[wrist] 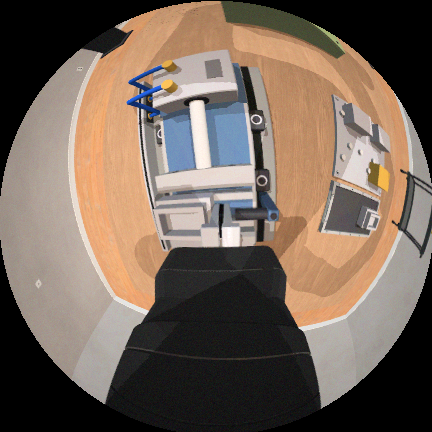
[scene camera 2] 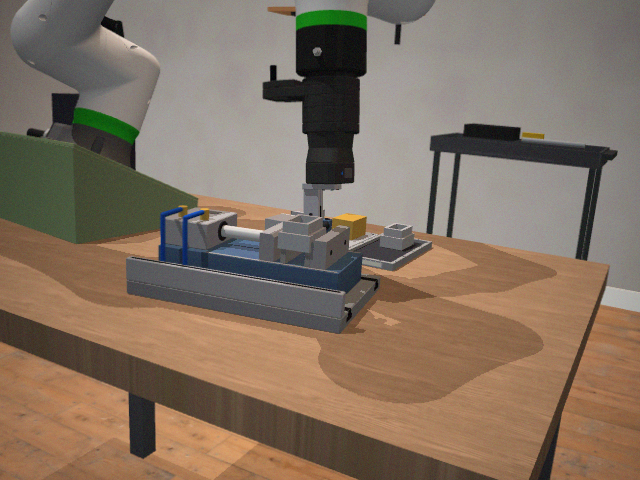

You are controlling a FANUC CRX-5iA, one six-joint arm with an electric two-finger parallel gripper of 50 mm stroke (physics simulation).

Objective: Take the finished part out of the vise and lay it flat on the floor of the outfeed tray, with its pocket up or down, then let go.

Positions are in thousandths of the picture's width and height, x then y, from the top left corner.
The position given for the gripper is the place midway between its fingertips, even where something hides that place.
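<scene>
Gripper visible: the wrist view (513, 494), scene camera 2 (490, 482).
</scene>
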